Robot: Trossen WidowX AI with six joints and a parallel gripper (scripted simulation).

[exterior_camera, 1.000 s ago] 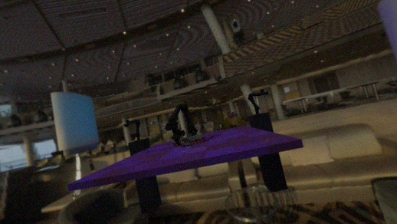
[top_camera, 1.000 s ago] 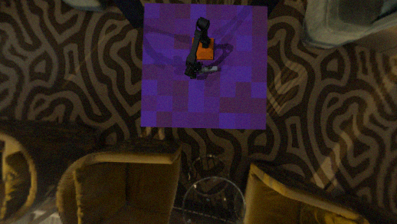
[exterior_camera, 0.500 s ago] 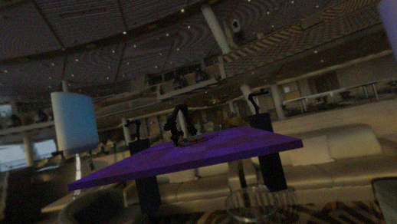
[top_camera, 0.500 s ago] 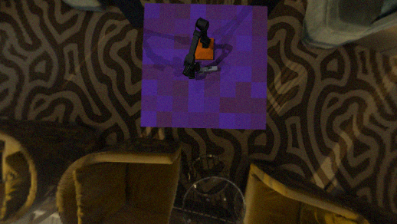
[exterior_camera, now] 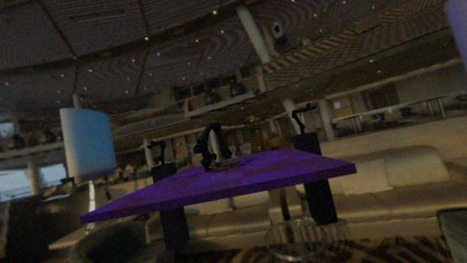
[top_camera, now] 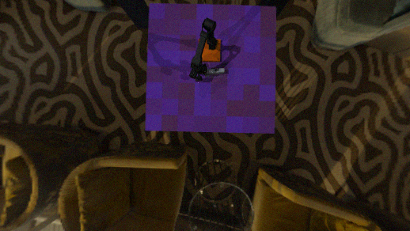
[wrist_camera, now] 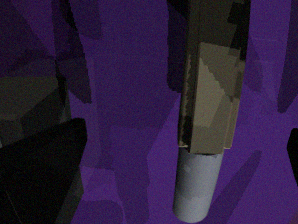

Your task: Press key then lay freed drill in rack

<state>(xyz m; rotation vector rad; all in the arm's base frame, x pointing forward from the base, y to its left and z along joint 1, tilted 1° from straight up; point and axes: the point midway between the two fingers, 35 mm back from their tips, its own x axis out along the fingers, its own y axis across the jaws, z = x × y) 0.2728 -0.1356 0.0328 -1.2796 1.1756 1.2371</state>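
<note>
The pale drill bit is 50 mm to the left of my gripper tip and 30 mm above it.
</note>
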